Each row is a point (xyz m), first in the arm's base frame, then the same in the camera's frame.
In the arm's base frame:
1: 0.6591 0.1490 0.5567
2: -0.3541 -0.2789 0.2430
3: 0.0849 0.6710 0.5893
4: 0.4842 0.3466 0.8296
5: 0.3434 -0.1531 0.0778
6: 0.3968 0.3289 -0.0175
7: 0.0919 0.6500 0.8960
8: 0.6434 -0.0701 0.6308
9: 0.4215 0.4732 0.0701
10: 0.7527 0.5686 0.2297
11: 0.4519 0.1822 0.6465
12: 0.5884 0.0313 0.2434
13: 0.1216 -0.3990 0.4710
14: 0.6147 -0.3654 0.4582
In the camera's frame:
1: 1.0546 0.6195 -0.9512
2: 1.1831 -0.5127 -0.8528
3: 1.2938 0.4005 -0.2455
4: 1.3674 0.6670 -0.7415
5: 0.7508 0.0502 -1.0136
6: 0.6254 0.2762 -0.5923
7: 1.5732 0.5096 -0.3134
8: 1.1364 0.5351 -1.1510
9: 0.6910 0.3936 -0.4874
10: 0.7029 0.7647 -0.5678
11: 1.2179 0.4992 -0.8467
12: 0.7992 0.3936 -0.9788
13: 1.2080 -0.0963 -1.1974
14: 0.9997 0.3149 -1.3761

